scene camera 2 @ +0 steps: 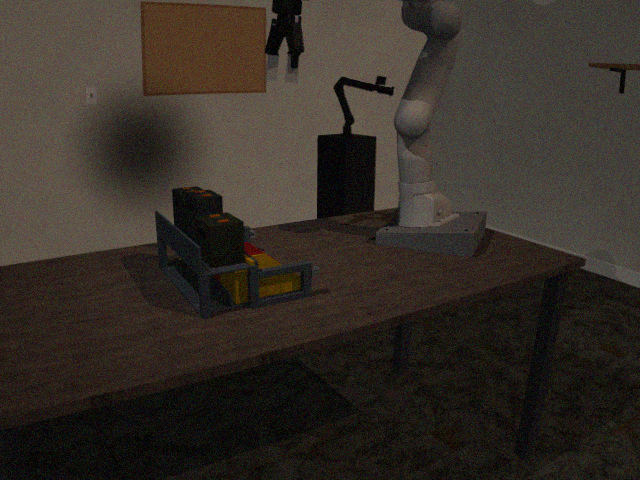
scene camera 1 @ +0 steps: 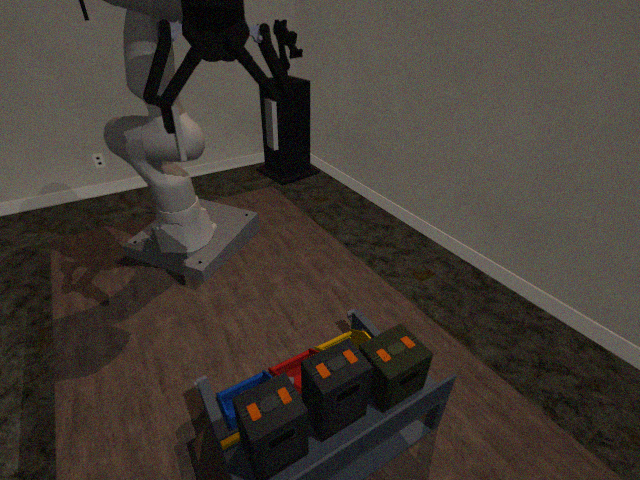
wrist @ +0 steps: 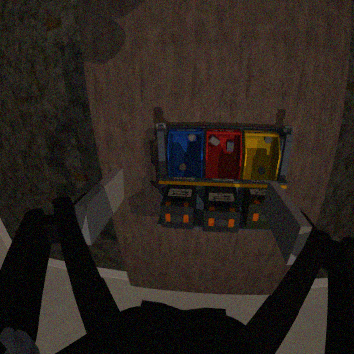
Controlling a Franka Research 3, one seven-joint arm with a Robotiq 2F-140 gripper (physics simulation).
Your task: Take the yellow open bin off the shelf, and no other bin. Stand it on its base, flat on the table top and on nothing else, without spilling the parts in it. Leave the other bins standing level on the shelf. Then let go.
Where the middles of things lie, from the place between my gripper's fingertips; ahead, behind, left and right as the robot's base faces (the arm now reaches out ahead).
My hand is 460 mm above the blue bin [scene camera 1: 225, 397], 120 mm short of it and 80 mm to the left of it. Round my hand: red bin [wrist: 219, 163]: 460 mm below, 140 mm ahead, 30 mm to the left; then yellow open bin [scene camera 2: 288, 282]: 460 mm below, 160 mm ahead, 140 mm to the left.
